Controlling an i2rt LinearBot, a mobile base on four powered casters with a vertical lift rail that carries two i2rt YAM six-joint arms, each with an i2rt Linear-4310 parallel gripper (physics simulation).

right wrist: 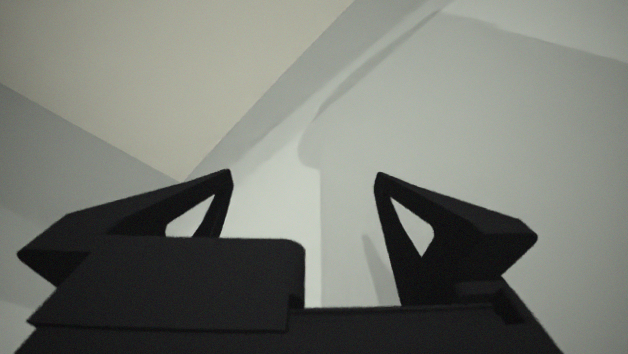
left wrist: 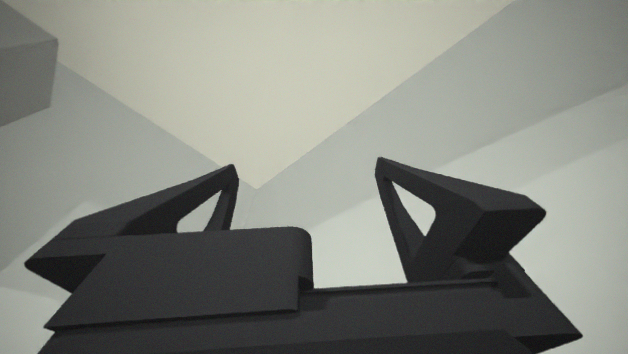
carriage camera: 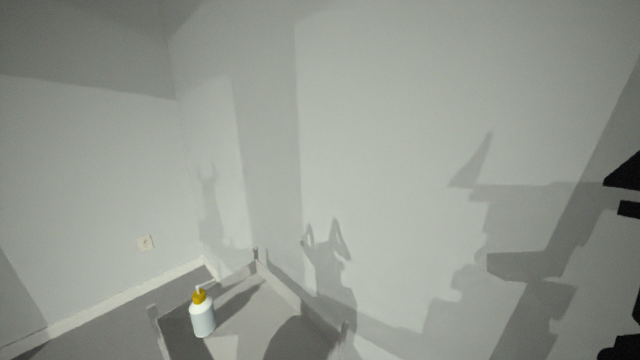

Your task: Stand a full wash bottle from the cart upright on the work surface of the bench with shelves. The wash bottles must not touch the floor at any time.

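Frame: origin at the left arm's base, x ahead, y left, z up, level; millimetres.
Where they show: left gripper, fingertip midpoint: (left wrist: 306, 168); right gripper, fingertip midpoint: (right wrist: 304, 178).
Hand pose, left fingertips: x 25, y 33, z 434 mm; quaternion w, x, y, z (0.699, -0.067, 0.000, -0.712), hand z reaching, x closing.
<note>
Things, the pixels of their top centre, and the offset from my left fingertips.
- wash bottle at its top centre: (carriage camera: 200, 283) dx +306, dy -34, dz -477 mm
- wall socket at its top centre: (carriage camera: 143, 236) dx +993, dy +805, dz -856 mm
A wash bottle (carriage camera: 202, 317) with a yellow-orange cap and a white spout stands upright in the top tray of the cart (carriage camera: 282, 291), low in the carriage view. Its body looks pale and bluish white; I cannot tell its fill level for certain. The lower part of the cart is cut off by the picture's bottom edge. My left gripper (left wrist: 306, 168) is open and empty, with wall and ceiling behind its fingers. My right gripper (right wrist: 304, 178) is open and empty, also in front of wall and ceiling. Both grippers are away from the bottle. The bench with shelves does not show.
The cart stands close to the wall (carriage camera: 390, 125) near a room corner, with corner posts rising above its tray. A wall socket (carriage camera: 145, 243) is on the wall at the left, above the skirting (carriage camera: 100, 311). Shadows of the arms fall on the wall. Dark arm parts show at the right edge.
</note>
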